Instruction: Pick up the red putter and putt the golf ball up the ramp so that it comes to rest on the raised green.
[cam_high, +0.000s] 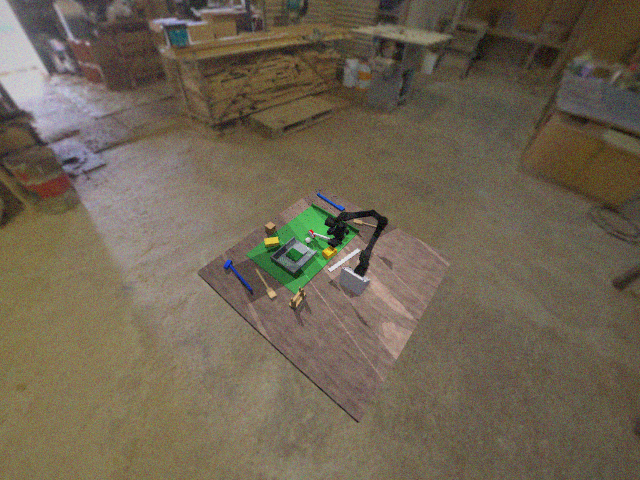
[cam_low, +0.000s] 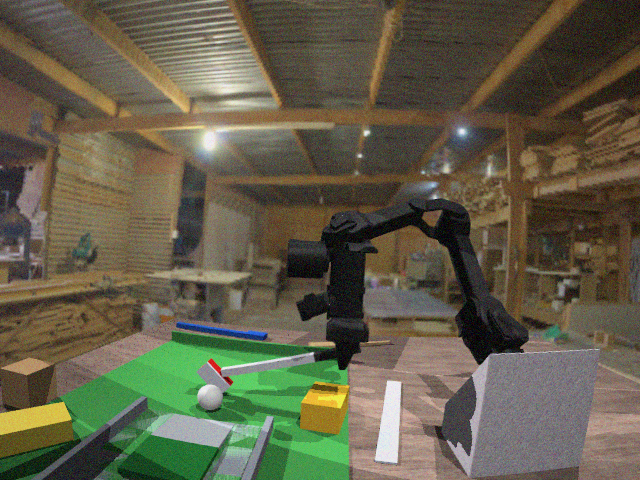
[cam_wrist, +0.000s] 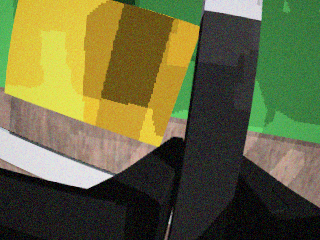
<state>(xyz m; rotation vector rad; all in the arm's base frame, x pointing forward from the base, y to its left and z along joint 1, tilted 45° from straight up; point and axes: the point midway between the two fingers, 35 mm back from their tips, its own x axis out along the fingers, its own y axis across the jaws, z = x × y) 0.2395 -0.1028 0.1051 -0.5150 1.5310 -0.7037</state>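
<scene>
The red putter is 120 mm ahead of my gripper tip and 10 mm to the right of it. Round my gripper tip: white golf ball (220 mm ahead, 50 mm below, 40 mm to the left); green mat (230 mm ahead, 70 mm below, 60 mm to the left); white bar (90 mm behind, 70 mm below, 30 mm to the left).
</scene>
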